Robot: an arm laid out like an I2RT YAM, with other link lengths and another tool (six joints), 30 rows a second.
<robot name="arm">
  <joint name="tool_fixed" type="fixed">
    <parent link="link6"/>
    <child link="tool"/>
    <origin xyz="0.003 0.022 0.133" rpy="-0.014 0 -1.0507"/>
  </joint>
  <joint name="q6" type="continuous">
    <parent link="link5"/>
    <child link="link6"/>
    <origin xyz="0.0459 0 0.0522" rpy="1.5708 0 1.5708"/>
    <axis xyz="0 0 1"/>
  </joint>
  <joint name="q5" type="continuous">
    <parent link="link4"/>
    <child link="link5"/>
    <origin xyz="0.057 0.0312 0.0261" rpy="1.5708 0 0"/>
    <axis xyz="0 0 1"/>
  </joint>
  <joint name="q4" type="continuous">
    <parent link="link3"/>
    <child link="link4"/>
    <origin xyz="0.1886 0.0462 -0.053"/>
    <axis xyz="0 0 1"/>
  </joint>
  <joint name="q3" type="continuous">
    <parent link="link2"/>
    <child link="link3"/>
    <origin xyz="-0.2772 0 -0.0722" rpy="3.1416 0 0"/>
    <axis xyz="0 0 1"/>
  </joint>
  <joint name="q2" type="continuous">
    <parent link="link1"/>
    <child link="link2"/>
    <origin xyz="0.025 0.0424 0.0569" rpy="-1.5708 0 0"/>
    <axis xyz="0 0 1"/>
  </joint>
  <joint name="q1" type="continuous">
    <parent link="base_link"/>
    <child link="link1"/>
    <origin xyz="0 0 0.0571"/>
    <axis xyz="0 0 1"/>
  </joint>
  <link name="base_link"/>
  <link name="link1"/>
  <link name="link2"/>
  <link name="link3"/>
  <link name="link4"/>
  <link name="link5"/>
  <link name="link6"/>
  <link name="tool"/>
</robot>
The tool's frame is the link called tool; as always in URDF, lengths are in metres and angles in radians. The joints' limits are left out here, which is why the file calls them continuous.
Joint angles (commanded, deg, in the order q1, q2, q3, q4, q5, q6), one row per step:
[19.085, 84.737, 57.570, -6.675, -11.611, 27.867]
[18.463, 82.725, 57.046, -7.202, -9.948, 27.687]
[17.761, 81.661, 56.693, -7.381, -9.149, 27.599]
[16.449, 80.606, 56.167, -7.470, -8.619, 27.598]
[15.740, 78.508, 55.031, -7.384, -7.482, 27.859]
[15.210, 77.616, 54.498, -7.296, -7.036, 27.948]
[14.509, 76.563, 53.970, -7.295, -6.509, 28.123]
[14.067, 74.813, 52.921, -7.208, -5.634, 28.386]
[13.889, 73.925, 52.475, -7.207, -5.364, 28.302]
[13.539, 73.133, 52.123, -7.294, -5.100, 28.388]
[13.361, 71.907, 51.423, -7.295, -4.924, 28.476]
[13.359, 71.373, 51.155, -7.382, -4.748, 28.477]
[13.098, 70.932, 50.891, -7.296, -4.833, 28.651]
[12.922, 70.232, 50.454, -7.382, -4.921, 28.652]
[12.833, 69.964, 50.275, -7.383, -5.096, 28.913]
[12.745, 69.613, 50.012, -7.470, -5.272, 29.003]
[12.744, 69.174, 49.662, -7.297, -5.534, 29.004]
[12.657, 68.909, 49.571, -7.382, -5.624, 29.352]
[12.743, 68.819, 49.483, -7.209, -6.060, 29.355]
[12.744, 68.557, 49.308, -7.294, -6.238, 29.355]
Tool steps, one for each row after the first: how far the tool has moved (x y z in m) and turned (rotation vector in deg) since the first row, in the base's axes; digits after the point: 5 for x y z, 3 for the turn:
[-0.00132, -0.00992, 0.00603, -0.686, -1.284, -1.914]
[-0.00138, -0.01707, 0.00901, -0.998, -1.957, -3.243]
[-0.00092, -0.02695, 0.01115, -1.155, -2.449, -5.005]
[-0.00419, -0.03585, 0.01546, -1.223, -3.509, -6.828]
[-0.00526, -0.04079, 0.01706, -1.255, -3.961, -7.791]
[-0.00644, -0.04697, 0.01923, -1.244, -4.464, -9.041]
[-0.01023, -0.05327, 0.02184, -1.244, -5.237, -10.382]
[-0.01230, -0.05573, 0.02353, -1.305, -5.727, -10.757]
[-0.01391, -0.05897, 0.02503, -1.271, -6.064, -11.386]
[-0.01741, -0.06137, 0.02671, -1.127, -6.552, -11.772]
[-0.01907, -0.06233, 0.02735, -1.153, -6.746, -11.931]
[-0.02000, -0.06370, 0.02816, -0.905, -6.916, -12.213]
[-0.02239, -0.06497, 0.02853, -0.814, -7.069, -12.317]
[-0.02339, -0.06504, 0.02874, -0.501, -7.029, -12.388]
[-0.02496, -0.06530, 0.02850, -0.351, -6.970, -12.369]
[-0.02651, -0.06482, 0.02898, -0.138, -7.180, -12.149]
[-0.02738, -0.06509, 0.02947, 0.201, -7.119, -12.334]
[-0.02796, -0.06336, 0.02999, 0.474, -7.219, -11.874]
[-0.02928, -0.06309, 0.02987, 0.560, -7.194, -11.719]

